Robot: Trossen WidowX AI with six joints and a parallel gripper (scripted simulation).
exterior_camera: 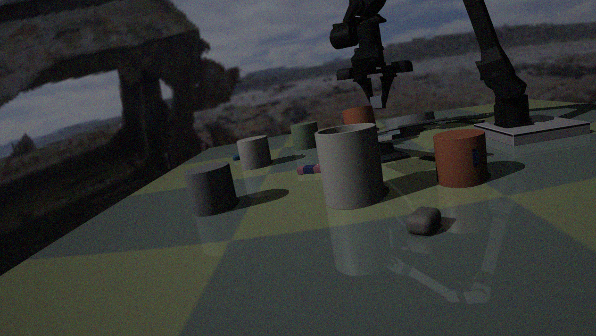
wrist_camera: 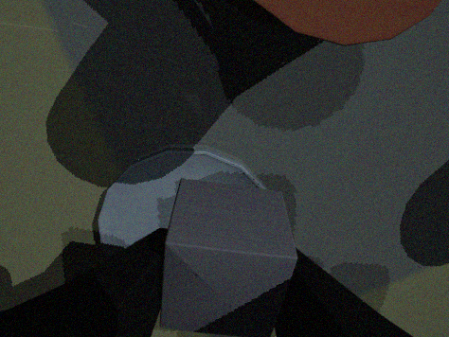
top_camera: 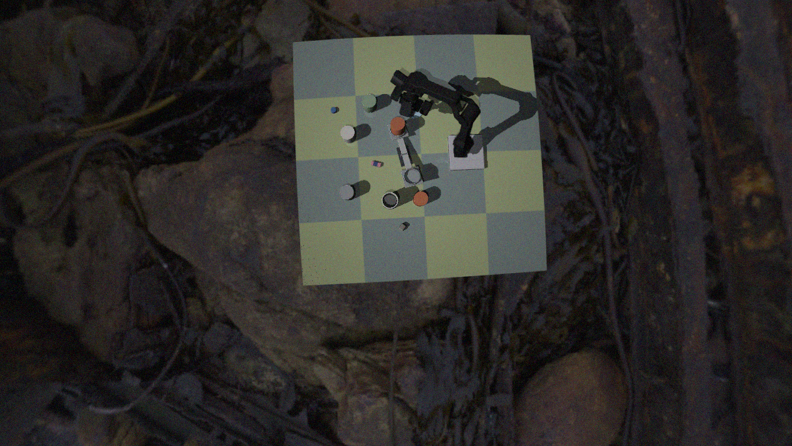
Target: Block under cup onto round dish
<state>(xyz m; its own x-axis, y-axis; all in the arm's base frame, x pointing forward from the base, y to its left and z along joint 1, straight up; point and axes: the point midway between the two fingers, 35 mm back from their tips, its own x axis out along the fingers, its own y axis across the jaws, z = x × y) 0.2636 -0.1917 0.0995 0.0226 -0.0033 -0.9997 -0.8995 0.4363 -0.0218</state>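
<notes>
Right now the pale blue round dish is 30 mm behind my gripper tip, 40 mm to the right of it and 80 mm below it. Also, from my gripper tip: small balance 20 mm ahead, 220 mm to the left, 50 mm below; then grey block 10 mm above; then pink-blue eraser 170 mm ahead, 260 mm to the left, 80 mm below.
</notes>
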